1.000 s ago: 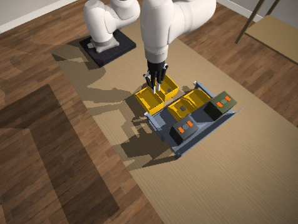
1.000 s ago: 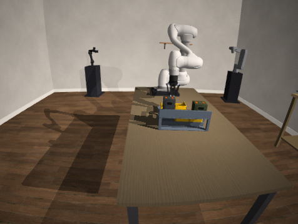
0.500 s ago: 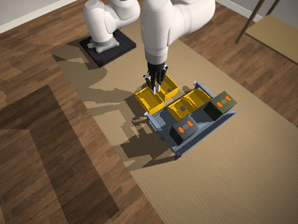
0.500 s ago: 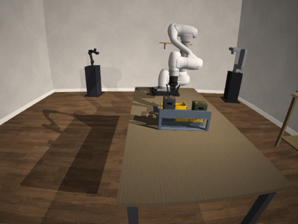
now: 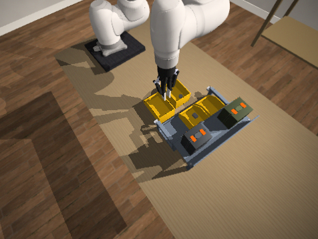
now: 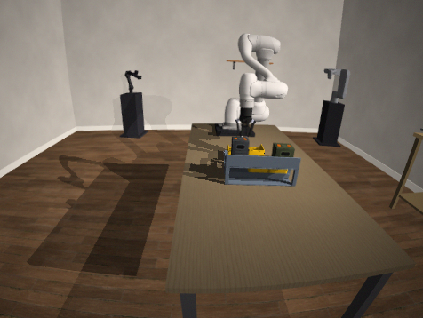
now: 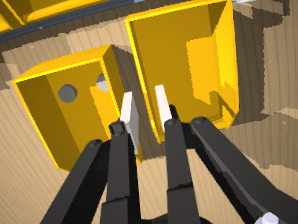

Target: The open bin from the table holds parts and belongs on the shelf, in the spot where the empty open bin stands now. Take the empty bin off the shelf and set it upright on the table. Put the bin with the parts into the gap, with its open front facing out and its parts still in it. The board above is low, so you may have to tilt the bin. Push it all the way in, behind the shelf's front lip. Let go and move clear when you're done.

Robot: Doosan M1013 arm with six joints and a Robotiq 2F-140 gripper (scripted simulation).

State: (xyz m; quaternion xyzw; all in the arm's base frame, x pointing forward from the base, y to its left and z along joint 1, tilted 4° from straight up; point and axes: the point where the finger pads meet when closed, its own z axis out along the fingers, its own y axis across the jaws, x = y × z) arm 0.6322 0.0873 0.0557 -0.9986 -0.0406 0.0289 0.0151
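The shelf lip lies 110 mm below my hand, 90 mm ahead of it and 70 mm to the left of it. Round my hand: dark grey box 290 mm ahead, 40 mm above, 30 mm to the right; then green box 270 mm ahead, 200 mm to the left, 30 mm above.
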